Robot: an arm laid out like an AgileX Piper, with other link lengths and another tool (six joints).
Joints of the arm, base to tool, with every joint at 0 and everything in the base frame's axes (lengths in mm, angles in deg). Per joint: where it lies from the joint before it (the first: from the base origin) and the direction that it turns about. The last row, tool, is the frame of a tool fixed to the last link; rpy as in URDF.
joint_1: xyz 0 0 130.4 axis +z
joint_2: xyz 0 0 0 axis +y
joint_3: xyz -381.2 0 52.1 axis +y
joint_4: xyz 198.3 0 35 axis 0.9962 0 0.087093
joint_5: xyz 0 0 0 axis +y
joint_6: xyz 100.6 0 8.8 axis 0.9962 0 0.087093
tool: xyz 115.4 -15 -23 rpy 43.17 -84.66 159.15
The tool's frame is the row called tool.
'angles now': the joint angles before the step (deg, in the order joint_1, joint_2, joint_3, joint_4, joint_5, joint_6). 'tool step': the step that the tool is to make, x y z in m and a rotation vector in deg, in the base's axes. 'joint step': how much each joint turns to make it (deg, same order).
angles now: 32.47, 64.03, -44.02, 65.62, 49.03, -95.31
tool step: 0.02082, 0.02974, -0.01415, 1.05, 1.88, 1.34
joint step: 3.36, 7.09, 1.19, 8.45, -3.73, -8.76
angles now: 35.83, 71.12, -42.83, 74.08, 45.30, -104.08
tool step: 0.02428, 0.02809, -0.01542, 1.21, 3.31, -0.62
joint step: 1.32, 7.32, 0.00, 8.77, -1.46, -7.39
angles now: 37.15, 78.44, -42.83, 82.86, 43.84, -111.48
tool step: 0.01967, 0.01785, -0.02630, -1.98, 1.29, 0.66
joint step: 0.81, 6.54, 0.00, 3.93, -0.95, -6.18
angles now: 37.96, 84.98, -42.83, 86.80, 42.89, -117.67
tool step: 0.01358, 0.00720, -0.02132, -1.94, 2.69, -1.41
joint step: 0.00, 4.21, 0.00, 1.92, -1.05, -1.26
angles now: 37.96, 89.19, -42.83, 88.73, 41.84, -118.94
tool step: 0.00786, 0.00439, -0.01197, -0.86, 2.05, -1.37
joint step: 0.01, 2.43, -0.11, 1.56, -0.62, -0.26
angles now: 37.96, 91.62, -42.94, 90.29, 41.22, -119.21
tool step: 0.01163, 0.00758, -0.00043, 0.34, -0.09, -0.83
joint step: 0.00, 1.66, -1.86, 0.83, -0.45, -0.13
